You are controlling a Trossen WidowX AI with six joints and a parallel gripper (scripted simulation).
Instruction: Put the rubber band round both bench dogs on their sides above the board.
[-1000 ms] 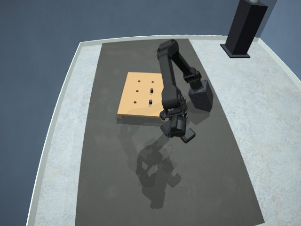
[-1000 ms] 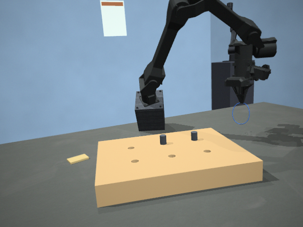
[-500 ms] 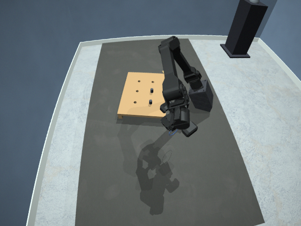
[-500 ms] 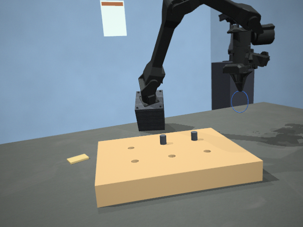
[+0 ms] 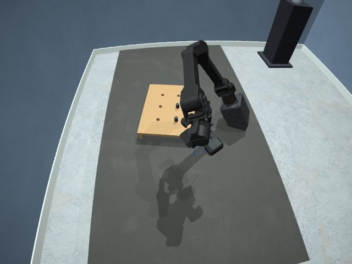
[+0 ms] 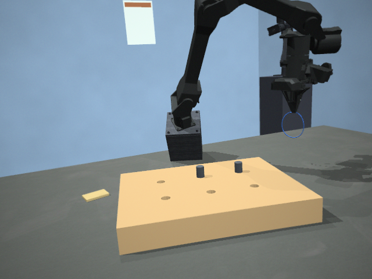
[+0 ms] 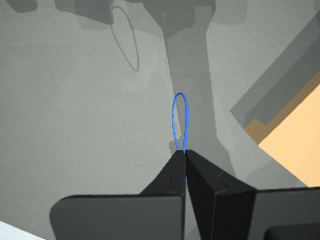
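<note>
Right now the tan wooden board is 34 cm to the right of my hand, 17 cm below it and 9 cm ahead of it. The rest, counted from my hand: small tan block 56 cm to the right, 19 cm below, 10 cm behind.
</note>
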